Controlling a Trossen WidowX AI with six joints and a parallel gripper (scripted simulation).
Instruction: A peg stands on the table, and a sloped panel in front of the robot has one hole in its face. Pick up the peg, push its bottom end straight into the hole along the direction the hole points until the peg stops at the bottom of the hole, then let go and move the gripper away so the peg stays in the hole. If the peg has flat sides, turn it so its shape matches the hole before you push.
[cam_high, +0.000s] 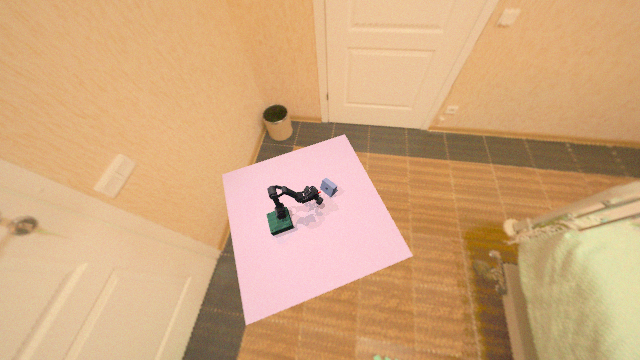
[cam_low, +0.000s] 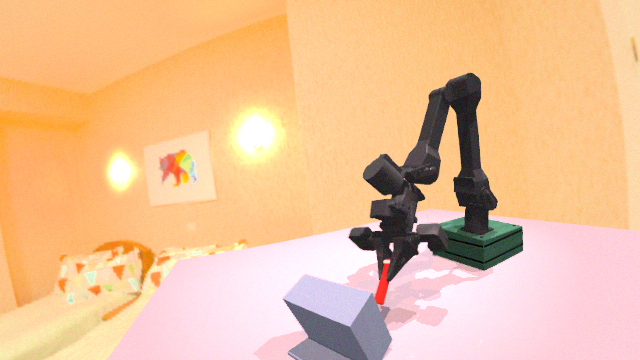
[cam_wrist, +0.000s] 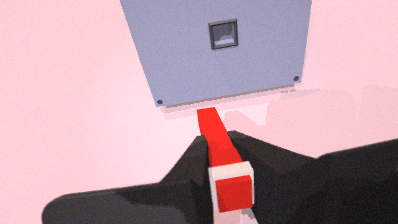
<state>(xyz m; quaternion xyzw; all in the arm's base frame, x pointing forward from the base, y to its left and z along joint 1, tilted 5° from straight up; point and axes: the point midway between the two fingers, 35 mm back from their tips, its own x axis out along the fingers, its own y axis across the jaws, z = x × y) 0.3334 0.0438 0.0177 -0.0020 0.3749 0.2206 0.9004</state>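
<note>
Right now my gripper tip is 11 cm short of the grey-blue sloped panel, 2 cm to the right of it and 2 cm above it. Also, from my gripper tip: red square peg (1 cm behind, 1 cm to the right, 1 cm above).
</note>
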